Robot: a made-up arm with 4 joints.
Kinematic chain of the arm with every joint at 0, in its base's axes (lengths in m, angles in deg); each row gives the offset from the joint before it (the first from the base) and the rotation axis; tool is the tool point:
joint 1: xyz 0 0 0.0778 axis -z
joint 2: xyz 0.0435 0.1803 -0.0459 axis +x
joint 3: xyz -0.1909 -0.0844 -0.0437 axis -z
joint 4: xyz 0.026 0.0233 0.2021 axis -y
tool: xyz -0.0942 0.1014 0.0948
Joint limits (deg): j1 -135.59..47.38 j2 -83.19..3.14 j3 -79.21..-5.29 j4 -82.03..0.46
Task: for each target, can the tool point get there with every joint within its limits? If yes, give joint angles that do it. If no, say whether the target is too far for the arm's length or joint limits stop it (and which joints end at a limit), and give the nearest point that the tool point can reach.
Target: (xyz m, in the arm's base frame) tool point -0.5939 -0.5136 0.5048
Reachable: no: too far | nearest point -0.3580 -0.3096 0.2433 | short by 0.407 m
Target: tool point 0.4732 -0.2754 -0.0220
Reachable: no: joint limits stop it (at a limit: joint 1, joint 2, joint 3, joint 4) | nearest point 0.1755 -0.2250 0.2769 | short by 0.425 m
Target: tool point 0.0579 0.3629 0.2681
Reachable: yes | joints 26.61 -25.74 -11.84 -61.14
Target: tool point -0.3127 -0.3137 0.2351
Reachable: yes | joints -104.02 -36.84 -65.32 -67.20
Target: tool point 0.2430 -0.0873 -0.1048
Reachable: no: joint limits stop it (at a limit: joint 1, joint 2, joint 3, joint 4) | nearest point 0.1755 -0.2250 0.2769 | short by 0.411 m
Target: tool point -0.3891 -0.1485 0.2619
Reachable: yes | joints -80.15 -33.39 -32.45 -34.34
